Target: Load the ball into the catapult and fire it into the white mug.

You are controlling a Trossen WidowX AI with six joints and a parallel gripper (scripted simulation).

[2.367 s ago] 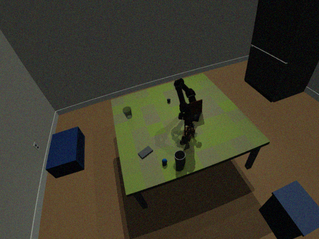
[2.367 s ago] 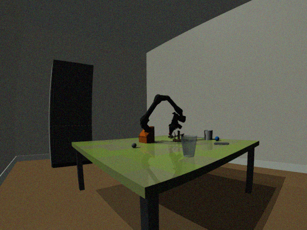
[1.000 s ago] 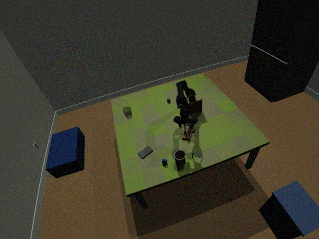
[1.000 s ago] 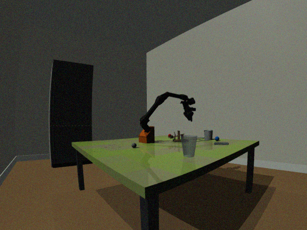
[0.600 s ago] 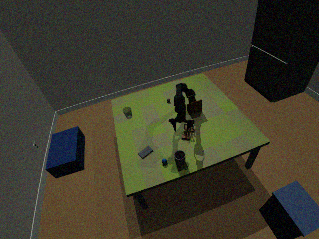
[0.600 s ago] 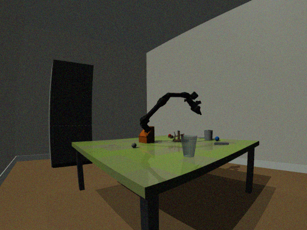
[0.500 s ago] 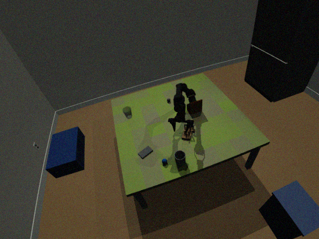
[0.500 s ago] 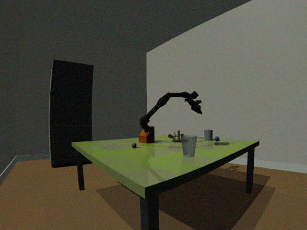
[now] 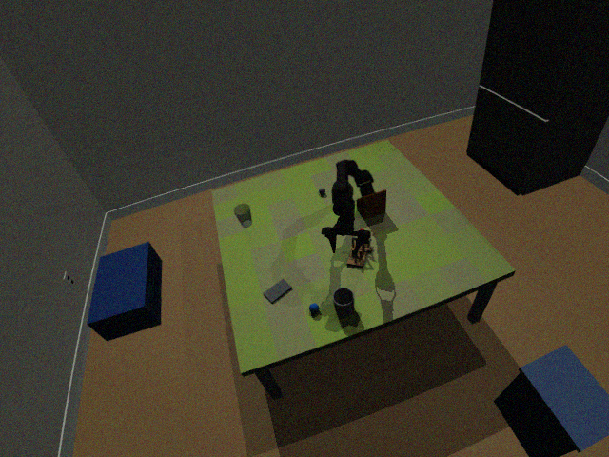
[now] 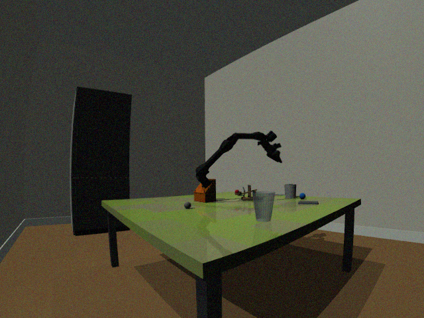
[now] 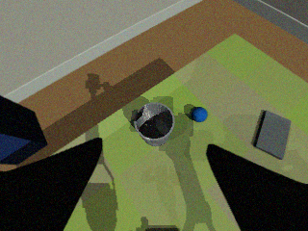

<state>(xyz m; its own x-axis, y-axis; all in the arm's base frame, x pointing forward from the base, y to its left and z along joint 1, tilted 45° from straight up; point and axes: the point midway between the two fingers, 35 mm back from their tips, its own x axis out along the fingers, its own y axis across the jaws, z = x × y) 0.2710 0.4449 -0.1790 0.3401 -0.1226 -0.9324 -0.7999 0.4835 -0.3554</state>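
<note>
My gripper tip is now 280 mm to the left of the red ball, 210 mm above it and 180 mm past it. Round my gripper tip: mug (240 mm below, 70 mm to the left, 40 mm ahead); then wooden catapult (220 mm to the right, 220 mm below, 160 mm behind); then blue ball (250 mm below, 170 mm ahead, 40 mm to the left).
</note>
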